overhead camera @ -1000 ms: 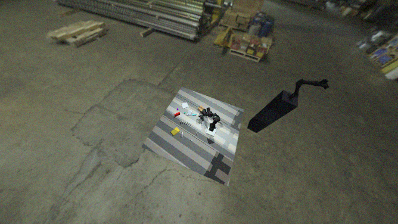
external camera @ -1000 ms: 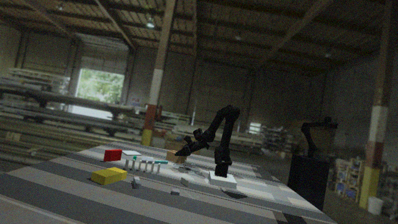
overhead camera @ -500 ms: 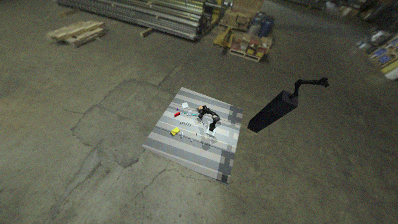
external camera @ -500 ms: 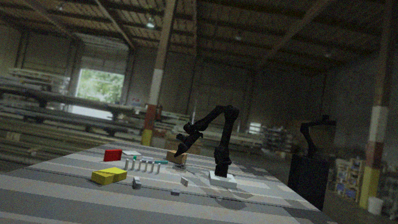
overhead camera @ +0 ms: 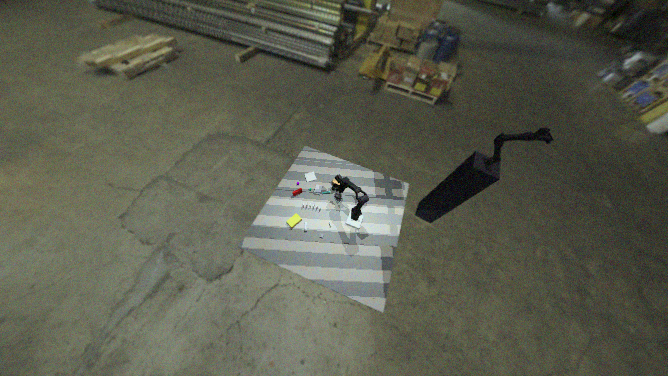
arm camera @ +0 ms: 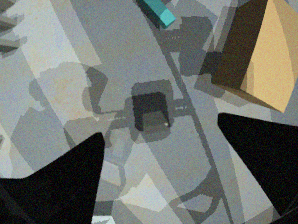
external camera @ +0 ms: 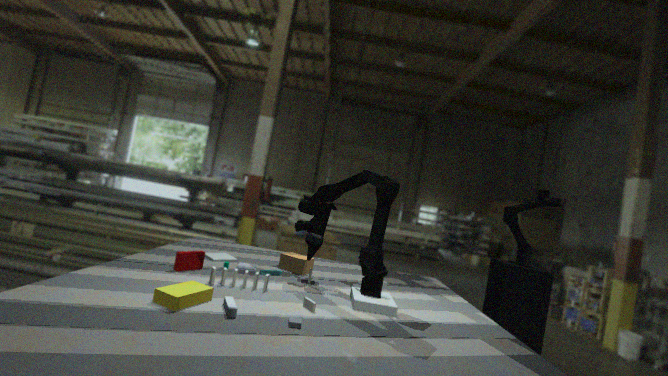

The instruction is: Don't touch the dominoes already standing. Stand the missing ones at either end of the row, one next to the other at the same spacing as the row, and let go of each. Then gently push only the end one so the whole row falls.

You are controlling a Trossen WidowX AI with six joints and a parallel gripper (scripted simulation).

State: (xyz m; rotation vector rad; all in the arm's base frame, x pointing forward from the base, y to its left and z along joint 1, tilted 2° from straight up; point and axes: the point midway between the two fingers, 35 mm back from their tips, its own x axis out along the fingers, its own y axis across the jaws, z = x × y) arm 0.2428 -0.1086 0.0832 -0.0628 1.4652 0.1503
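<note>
The teal bar is 13 cm ahead of my gripper tip, 8 cm below it and 1 cm to the left of it. Also, from my gripper tip: green piece: 29 cm ahead, 7 cm to the left, 7 cm below; then tan box: 14 cm to the right, 7 cm ahead, 6 cm below; then grey flat plate: 22 cm ahead, 8 cm below, 3 cm to the left.
</note>
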